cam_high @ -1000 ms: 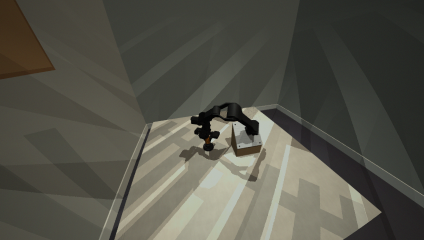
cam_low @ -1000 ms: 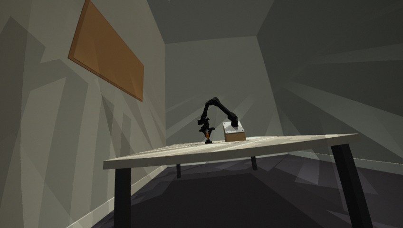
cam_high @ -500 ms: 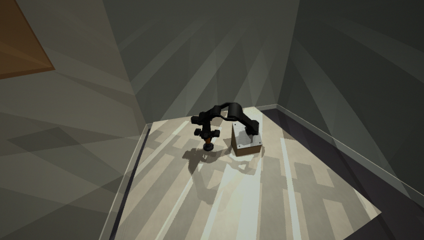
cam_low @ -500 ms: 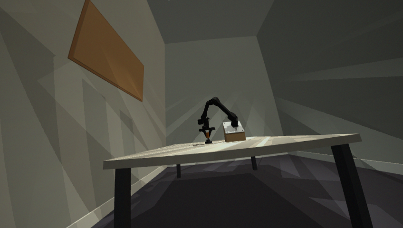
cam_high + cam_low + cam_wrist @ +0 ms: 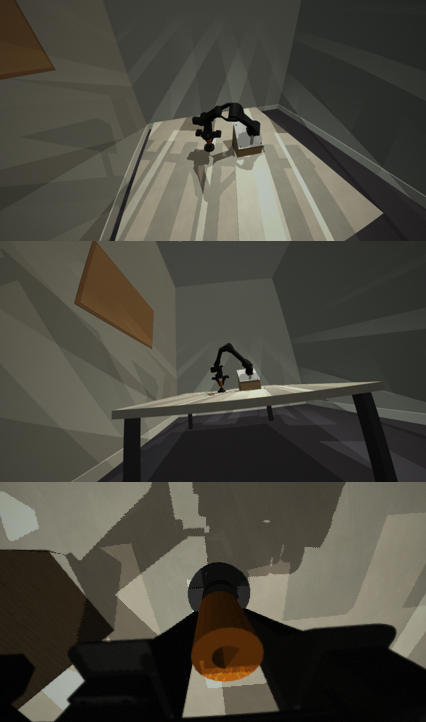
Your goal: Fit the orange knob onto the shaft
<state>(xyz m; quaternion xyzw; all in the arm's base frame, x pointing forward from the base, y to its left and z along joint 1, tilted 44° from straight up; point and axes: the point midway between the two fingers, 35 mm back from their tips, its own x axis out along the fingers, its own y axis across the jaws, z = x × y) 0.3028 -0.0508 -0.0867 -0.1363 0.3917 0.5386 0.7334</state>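
Now: the orange knob 20 mm above my gripper tip. Round my gripper tip: dark round pedestal: 40 mm below.
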